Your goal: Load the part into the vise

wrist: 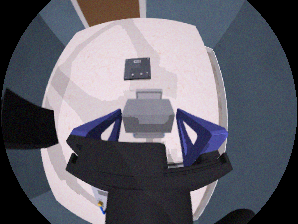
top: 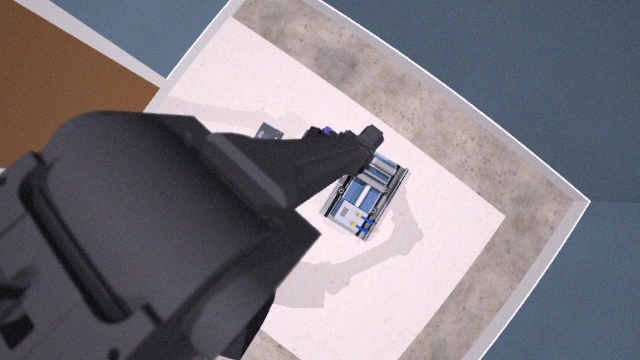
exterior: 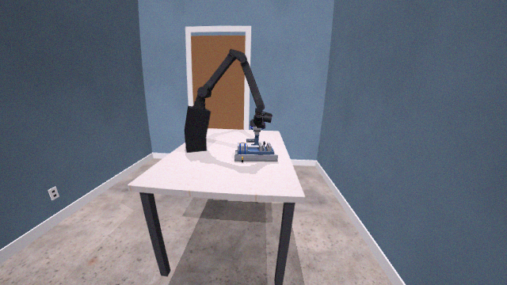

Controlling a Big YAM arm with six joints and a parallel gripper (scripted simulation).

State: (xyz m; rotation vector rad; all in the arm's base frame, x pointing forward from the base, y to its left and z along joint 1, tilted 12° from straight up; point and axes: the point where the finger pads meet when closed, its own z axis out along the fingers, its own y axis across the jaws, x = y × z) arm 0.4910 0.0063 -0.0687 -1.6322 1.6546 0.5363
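Now: the part 10 mm below my hand. From my hand the other things lie so: dark square plate: 20 mm behind, 190 mm to the left, 160 mm below.
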